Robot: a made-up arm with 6 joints. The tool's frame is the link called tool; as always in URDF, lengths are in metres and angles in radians. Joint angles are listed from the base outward.
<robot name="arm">
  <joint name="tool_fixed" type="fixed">
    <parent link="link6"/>
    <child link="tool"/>
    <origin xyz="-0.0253 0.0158 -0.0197" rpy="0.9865 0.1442 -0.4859"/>
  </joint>
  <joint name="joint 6" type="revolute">
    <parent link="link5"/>
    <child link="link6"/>
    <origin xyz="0.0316 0.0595 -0.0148" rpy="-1.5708 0 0"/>
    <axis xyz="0 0 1"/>
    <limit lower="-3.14" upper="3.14"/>
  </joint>
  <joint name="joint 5" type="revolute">
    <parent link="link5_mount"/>
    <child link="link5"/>
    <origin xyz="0.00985 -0.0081 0.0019" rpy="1.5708 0 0"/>
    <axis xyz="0 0 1"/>
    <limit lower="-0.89" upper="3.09"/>
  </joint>
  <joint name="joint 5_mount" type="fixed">
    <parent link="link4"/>
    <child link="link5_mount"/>
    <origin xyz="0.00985 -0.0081 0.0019"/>
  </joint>
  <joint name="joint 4" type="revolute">
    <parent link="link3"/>
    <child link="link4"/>
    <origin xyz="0.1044 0.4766 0.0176" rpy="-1.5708 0 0"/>
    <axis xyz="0 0 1"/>
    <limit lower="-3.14" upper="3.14"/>
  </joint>
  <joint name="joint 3" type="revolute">
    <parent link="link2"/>
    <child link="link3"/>
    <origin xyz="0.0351 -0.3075 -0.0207"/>
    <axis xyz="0 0 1"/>
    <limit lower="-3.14" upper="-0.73"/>
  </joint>
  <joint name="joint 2" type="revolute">
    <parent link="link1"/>
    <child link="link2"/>
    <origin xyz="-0.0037 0.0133 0.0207" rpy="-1.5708 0 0"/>
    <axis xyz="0 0 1"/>
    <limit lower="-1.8" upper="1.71"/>
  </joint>
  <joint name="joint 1" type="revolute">
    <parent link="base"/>
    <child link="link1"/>
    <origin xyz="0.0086 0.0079 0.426"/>
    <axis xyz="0 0 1"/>
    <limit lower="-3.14" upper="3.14"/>
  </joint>
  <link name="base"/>
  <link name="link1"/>
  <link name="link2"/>
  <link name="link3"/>
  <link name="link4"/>
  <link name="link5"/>
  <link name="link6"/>
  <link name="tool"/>
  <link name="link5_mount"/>
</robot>
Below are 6 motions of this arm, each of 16 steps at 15 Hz.
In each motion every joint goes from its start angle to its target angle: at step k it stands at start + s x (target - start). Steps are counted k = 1, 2, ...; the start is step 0. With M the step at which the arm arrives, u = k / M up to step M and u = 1 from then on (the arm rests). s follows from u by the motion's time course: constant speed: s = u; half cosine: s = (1 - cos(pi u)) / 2; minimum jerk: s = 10 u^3 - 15 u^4 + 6 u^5.
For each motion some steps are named. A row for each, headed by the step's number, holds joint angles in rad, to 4 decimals.
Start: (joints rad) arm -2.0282 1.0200 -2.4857 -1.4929 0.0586 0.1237
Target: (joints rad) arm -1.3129 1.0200 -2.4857 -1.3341 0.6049 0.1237
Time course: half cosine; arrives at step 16
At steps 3, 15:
3: -1.9679 1.0200 -2.4857 -1.4795 0.1046 0.1237
15: -1.3198 1.0200 -2.4857 -1.3356 0.5997 0.1237

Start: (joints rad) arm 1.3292 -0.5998 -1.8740 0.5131 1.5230 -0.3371
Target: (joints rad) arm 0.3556 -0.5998 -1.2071 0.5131 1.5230 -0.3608
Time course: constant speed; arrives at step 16
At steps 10, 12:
10: 0.7207 -0.5998 -1.4572 0.5131 1.5230 -0.3519
12: 0.5990 -0.5998 -1.3738 0.5131 1.5230 -0.3549

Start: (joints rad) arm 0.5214 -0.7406 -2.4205 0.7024 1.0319 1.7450
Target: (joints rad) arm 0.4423 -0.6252 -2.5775 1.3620 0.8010 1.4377
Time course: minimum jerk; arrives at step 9
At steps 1, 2, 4, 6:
1: 0.5205 -0.7393 -2.4223 0.7100 1.0292 1.7415
2: 0.5154 -0.7318 -2.4325 0.7528 1.0143 1.7215
4: 0.4900 -0.6948 -2.4828 0.9641 0.9403 1.6231
6: 0.4589 -0.6494 -2.5445 1.2236 0.8495 1.5022

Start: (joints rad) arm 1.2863 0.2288 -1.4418 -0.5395 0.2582 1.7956
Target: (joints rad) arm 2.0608 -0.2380 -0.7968 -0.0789 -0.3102 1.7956
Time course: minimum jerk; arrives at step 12
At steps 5, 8, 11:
5: 1.5548 0.0670 -1.2182 -0.3798 0.0612 1.7956
8: 1.8983 -0.1400 -0.9322 -0.1756 -0.1909 1.7956
11: 2.0569 -0.2356 -0.8001 -0.0812 -0.3073 1.7956

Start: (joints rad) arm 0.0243 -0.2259 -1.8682 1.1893 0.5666 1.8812
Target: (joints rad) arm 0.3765 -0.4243 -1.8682 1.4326 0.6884 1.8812
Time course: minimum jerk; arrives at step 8
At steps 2, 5, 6, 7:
2: 0.0608 -0.2464 -1.8682 1.2145 0.5792 1.8812
5: 0.2796 -0.3697 -1.8682 1.3656 0.6549 1.8812
6: 0.3400 -0.4038 -1.8682 1.4074 0.6758 1.8812
7: 0.3708 -0.4211 -1.8682 1.4287 0.6864 1.8812

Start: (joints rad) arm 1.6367 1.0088 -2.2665 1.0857 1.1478 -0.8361
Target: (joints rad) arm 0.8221 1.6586 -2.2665 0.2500 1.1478 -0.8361
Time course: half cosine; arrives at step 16
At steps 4, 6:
4: 1.5174 1.1040 -2.2665 0.9633 1.1478 -0.8361
6: 1.3853 1.2094 -2.2665 0.8278 1.1478 -0.8361

